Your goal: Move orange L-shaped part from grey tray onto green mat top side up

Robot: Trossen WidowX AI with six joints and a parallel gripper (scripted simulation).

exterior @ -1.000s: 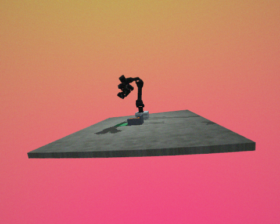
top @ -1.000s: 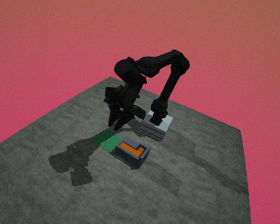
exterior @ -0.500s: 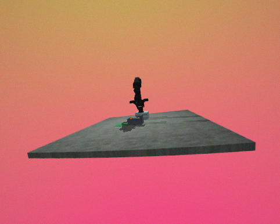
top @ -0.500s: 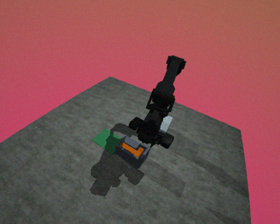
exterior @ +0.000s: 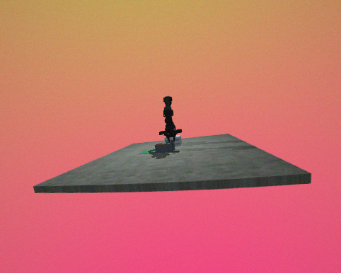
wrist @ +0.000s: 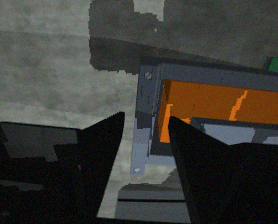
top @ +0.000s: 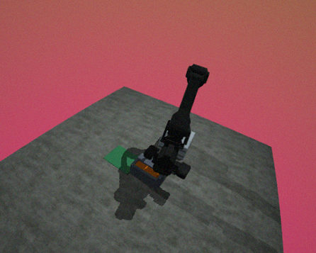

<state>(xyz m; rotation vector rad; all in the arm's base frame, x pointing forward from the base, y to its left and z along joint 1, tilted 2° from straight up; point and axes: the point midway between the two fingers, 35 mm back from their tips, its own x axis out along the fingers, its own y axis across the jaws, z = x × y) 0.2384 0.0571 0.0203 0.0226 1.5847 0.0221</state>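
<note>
Right now the orange l-shaped part is 60 mm to the right of my gripper tip and 20 mm below it. Round my gripper tip: green mat 220 mm to the right, 90 mm below.
</note>
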